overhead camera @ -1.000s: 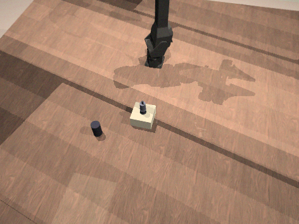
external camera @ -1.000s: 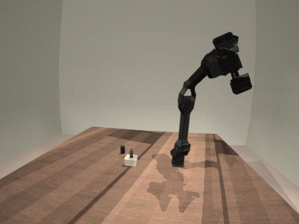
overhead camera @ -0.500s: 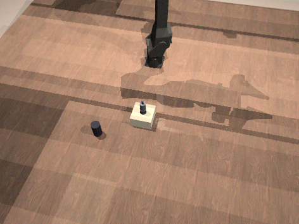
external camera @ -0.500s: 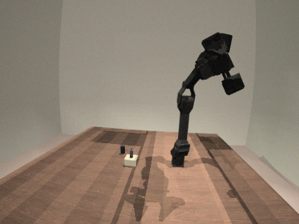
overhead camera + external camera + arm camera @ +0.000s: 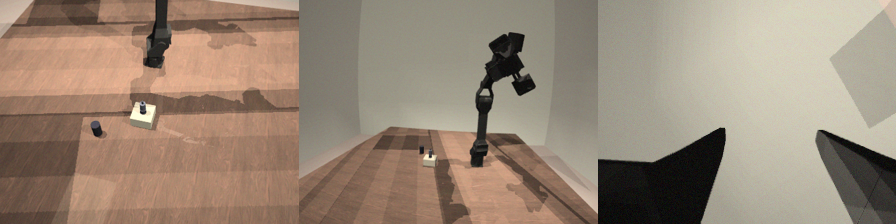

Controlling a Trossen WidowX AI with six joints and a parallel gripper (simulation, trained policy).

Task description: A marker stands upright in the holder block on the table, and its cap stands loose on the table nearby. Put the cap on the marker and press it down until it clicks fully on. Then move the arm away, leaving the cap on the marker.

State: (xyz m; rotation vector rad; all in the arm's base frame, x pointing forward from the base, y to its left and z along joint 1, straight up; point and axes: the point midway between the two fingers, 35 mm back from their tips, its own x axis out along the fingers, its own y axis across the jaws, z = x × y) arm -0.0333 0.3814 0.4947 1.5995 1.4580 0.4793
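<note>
My gripper tip is now 510 mm to the left of the dark blue cap, 460 mm above it and 380 mm short of it. The rest, counted from my gripper tip: cream holder block (470 mm below, 390 mm to the right, 290 mm ahead).
</note>
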